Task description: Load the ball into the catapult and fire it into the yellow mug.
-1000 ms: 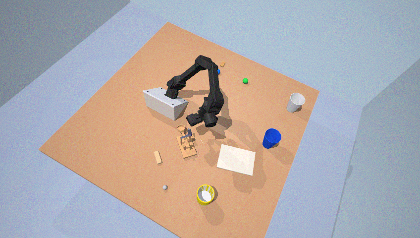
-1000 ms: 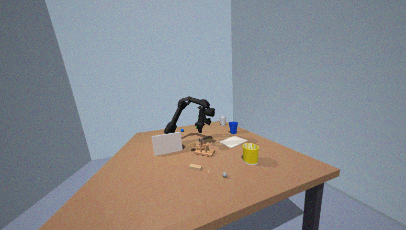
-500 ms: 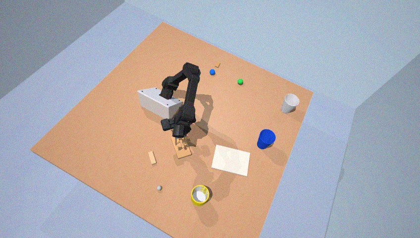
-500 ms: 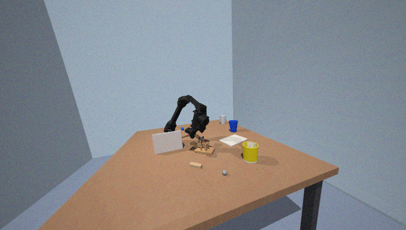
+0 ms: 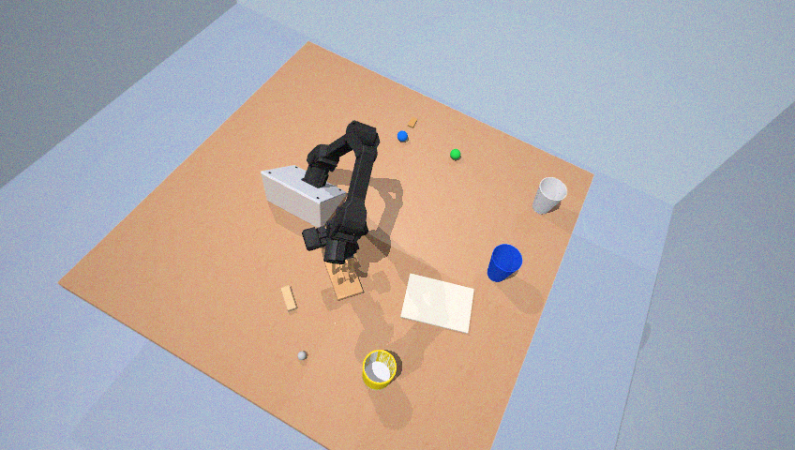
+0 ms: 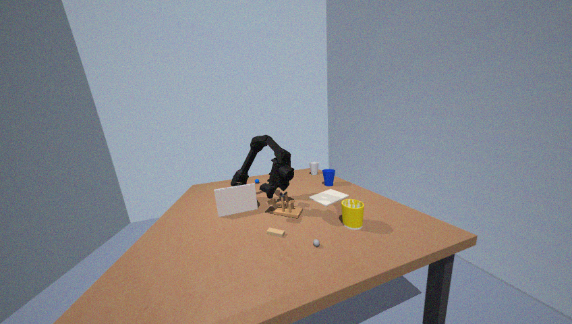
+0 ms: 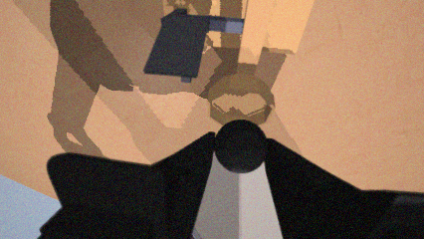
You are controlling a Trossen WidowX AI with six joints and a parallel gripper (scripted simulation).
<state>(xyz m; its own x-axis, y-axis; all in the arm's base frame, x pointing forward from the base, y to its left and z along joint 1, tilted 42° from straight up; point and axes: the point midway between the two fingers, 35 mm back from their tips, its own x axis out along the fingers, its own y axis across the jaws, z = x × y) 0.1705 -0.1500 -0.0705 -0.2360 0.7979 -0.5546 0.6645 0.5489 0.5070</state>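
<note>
The black ball is 1 cm above my gripper tip. Round my gripper tip: grey ball: 34 cm to the right, 10 cm ahead, 7 cm below; then wooden catapult: 6 cm ahead, 3 cm to the right, 3 cm below; then white sheet: 38 cm ahead, 8 cm below.
</note>
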